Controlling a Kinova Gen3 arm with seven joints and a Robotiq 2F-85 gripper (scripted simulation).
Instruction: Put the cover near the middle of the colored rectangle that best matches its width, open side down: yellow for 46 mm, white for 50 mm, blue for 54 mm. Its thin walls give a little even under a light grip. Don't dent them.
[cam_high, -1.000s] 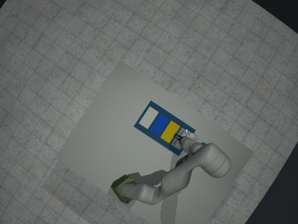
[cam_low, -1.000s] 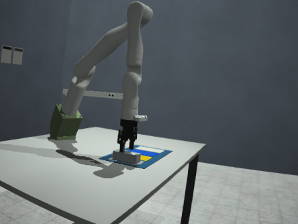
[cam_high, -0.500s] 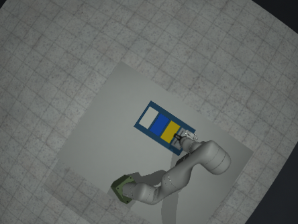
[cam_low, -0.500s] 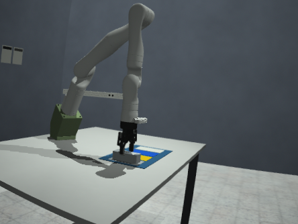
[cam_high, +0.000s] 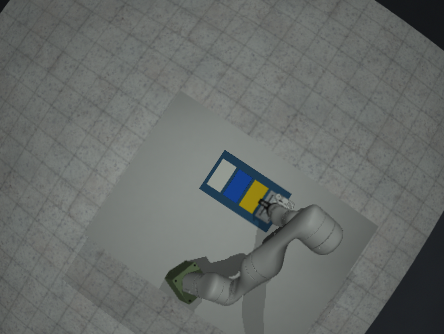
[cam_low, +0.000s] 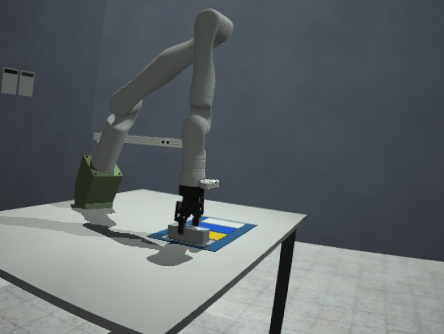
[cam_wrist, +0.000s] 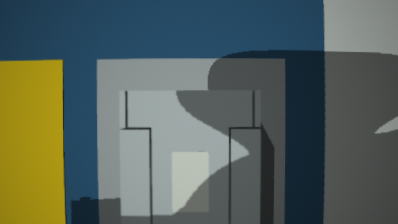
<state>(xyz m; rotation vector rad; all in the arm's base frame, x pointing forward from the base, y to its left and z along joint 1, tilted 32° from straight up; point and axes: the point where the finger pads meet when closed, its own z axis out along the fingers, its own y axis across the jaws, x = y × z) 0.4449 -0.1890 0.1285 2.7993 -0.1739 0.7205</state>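
Now: hand 10 mm above the cover. Also, from my hand: yellow rectangle: 90 mm to the left, 30 mm below, 20 mm ahead; then dark blue mat: 130 mm to the left, 70 mm ahead, 30 mm below.
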